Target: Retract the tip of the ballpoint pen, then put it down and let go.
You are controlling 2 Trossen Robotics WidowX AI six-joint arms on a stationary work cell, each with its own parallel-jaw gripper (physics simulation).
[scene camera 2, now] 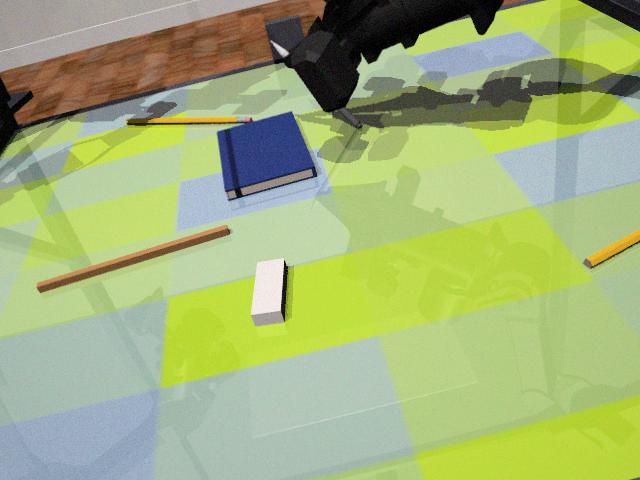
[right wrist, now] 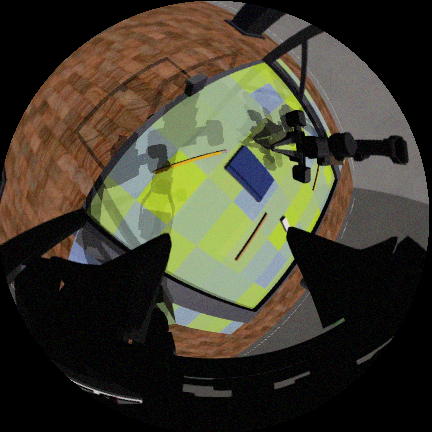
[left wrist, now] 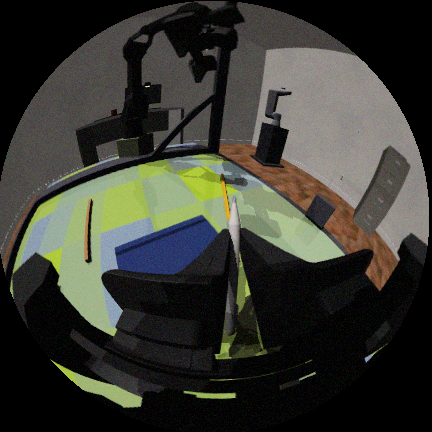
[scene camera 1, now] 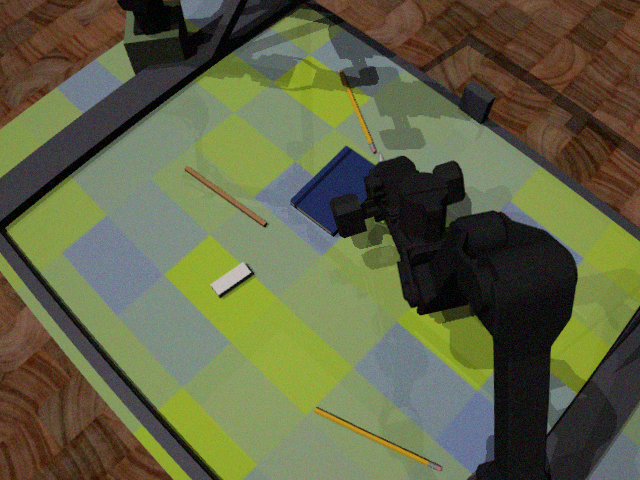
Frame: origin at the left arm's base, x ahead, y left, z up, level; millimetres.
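Where they show: left gripper, between the fingertips: (scene camera 2: 287,60) (right wrist: 271,147) (left wrist: 233,233); right gripper, between the fingertips: (right wrist: 230,236) (left wrist: 190,70); right arm's base, origin of its link: (right wrist: 152,316) (left wrist: 134,135) (scene camera 1: 152,20).
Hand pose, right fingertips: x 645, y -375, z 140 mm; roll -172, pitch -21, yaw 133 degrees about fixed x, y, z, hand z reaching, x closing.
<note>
Things, the pixels of their centre, and the offset from my right fingertips. "spot": a spot on its surface instead.
- ballpoint pen, middle of its body: (left wrist: 233,283) (scene camera 2: 316,84) (scene camera 1: 388,189) 247 mm back, 74 mm left, 191 mm down
- pale cone-shaped end, a spot on its surface: (left wrist: 234,220) (scene camera 2: 283,49) spot: 222 mm back, 64 mm left, 149 mm down
- blue notebook, middle of its body: (scene camera 2: 262,152) (left wrist: 171,257) (scene camera 1: 340,189) (right wrist: 251,173) 173 mm back, 100 mm left, 239 mm down
- yellow pencil, middle of its body: (scene camera 2: 186,120) (scene camera 1: 356,109) (left wrist: 224,194) (right wrist: 191,159) 89 mm back, 45 mm right, 241 mm down
- brown stick, middle of its body: (scene camera 2: 133,258) (scene camera 1: 224,195) (left wrist: 87,222) (right wrist: 251,236) 39 mm back, 230 mm left, 241 mm down
- white eraser, middle of its body: (scene camera 2: 270,291) (scene camera 1: 231,280) (right wrist: 285,223) 153 mm back, 327 mm left, 239 mm down
- second pencil, middle of its body: (scene camera 1: 377,439) 466 mm back, 365 mm left, 241 mm down
The ballpoint pen (scene camera 1: 381,157) (scene camera 2: 349,117) (left wrist: 230,300) is slim and grey, with a pale cone-shaped end (scene camera 2: 279,49) (left wrist: 234,220). My left gripper (scene camera 2: 325,69) (left wrist: 233,233) (right wrist: 271,147) is shut on the pen's middle and holds it tilted above the table, beside the notebook. The pale end points up and away from the gripper; the darker end sticks out low behind the fingers in scene camera 2. Whether the writing tip is out is too small to tell. My right gripper (right wrist: 230,236) is open and empty, high over the table and away from the pen.
A blue notebook (scene camera 1: 330,188) (scene camera 2: 266,149) (left wrist: 165,245) (right wrist: 250,172) lies beside the left gripper. A yellow pencil (scene camera 1: 357,111) (scene camera 2: 180,121) lies beyond it. A brown stick (scene camera 1: 225,196) (scene camera 2: 134,258), a white eraser (scene camera 1: 231,279) (scene camera 2: 268,289) and a second pencil (scene camera 1: 377,439) lie farther off.
</note>
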